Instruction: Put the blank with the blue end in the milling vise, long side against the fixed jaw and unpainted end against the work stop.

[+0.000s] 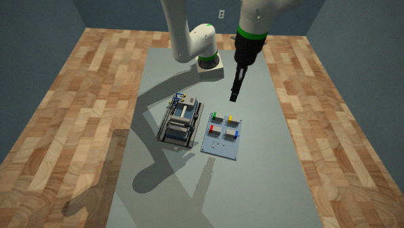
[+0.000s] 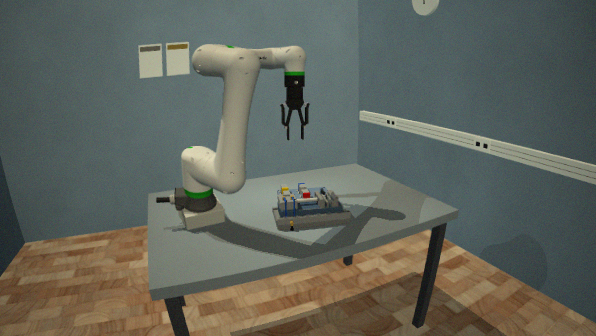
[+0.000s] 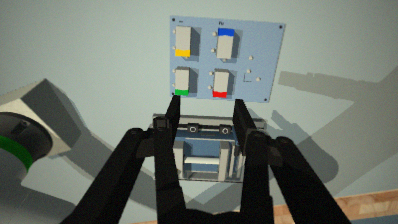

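My hand is 40 mm short of the plate, 10 mm to the left of it and 320 mm above it. From my hand the other things lie so: yellow-ended blank (50 mm behind, 50 mm to the left, 290 mm below); red-ended blank (30 mm ahead, 50 mm to the right, 290 mm below); green-ended blank (60 mm behind, 40 mm to the right, 290 mm below).
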